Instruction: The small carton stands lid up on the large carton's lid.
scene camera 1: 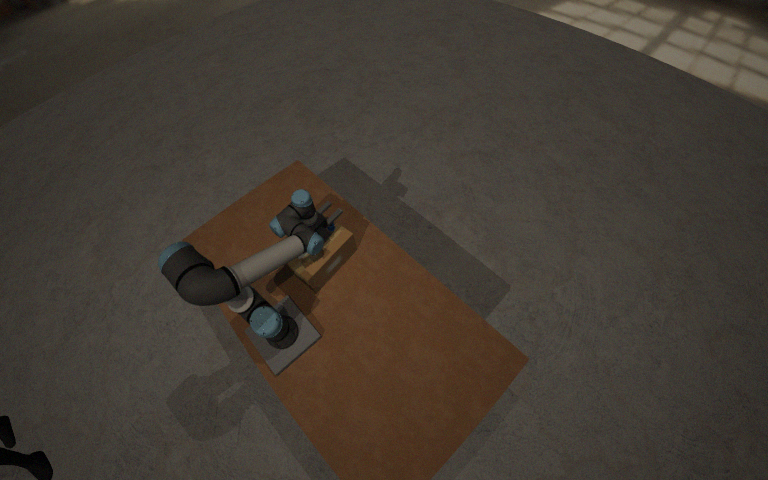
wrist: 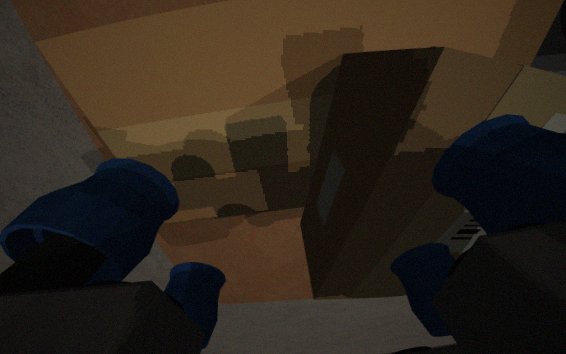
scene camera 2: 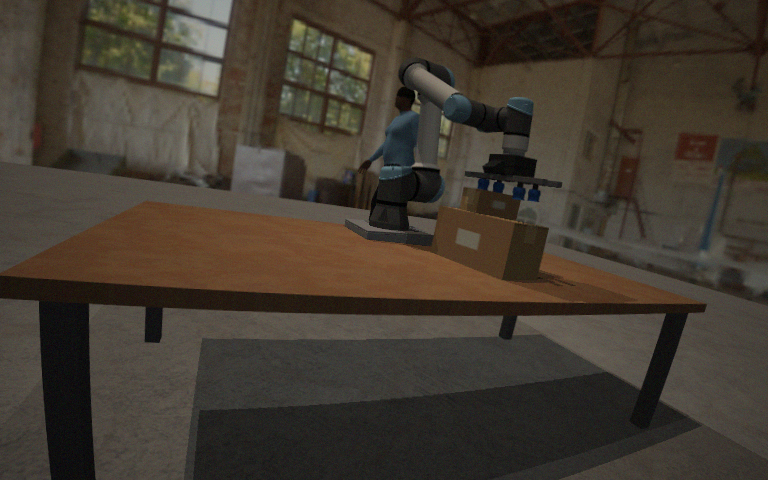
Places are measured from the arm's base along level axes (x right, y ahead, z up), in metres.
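Where they show: hand, tool point: (wrist: 298, 228) (scene camera 2: 506, 197); arm's base, link origin: (scene camera 1: 282, 332) (scene camera 2: 388, 226).
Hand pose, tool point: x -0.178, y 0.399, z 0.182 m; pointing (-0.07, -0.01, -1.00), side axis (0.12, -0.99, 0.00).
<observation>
Things, the pixels of their top centre, and the offset from my tool point. Level surfaces: height alone.
- large brown carton, top centre: (wrist: 314, 131) (scene camera 2: 490, 215) (scene camera 1: 319, 247) dx +0.030, dy -0.019, dz -0.064 m
- wooden table, surface height: dz -0.219 m
- small carton, top centre: (wrist: 436, 238) (scene camera 2: 492, 191) dx -0.004, dy -0.074, dz +0.010 m
The large brown carton (scene camera 1: 331, 253) (scene camera 2: 491, 244) stands on the wooden table (scene camera 1: 411, 343) (scene camera 2: 263, 248) beside the robot base. The small carton (scene camera 2: 491, 203) stands upright on the large carton's lid. In the wrist view its dark side (wrist: 366, 140) with a label shows close below. In the overhead view the wrist hides it. My suction gripper (scene camera 1: 329, 220) (scene camera 2: 508, 189) hovers just over the small carton's top. The blue cups (wrist: 134, 211) look clear of the carton, and the gripper holds nothing.
The robot base (scene camera 1: 282, 340) (scene camera 2: 384, 232) sits on a grey plate at the table's corner, close to the cartons. A person (scene camera 2: 398, 138) stands behind the table in the background. The table edge runs just past the cartons.
</observation>
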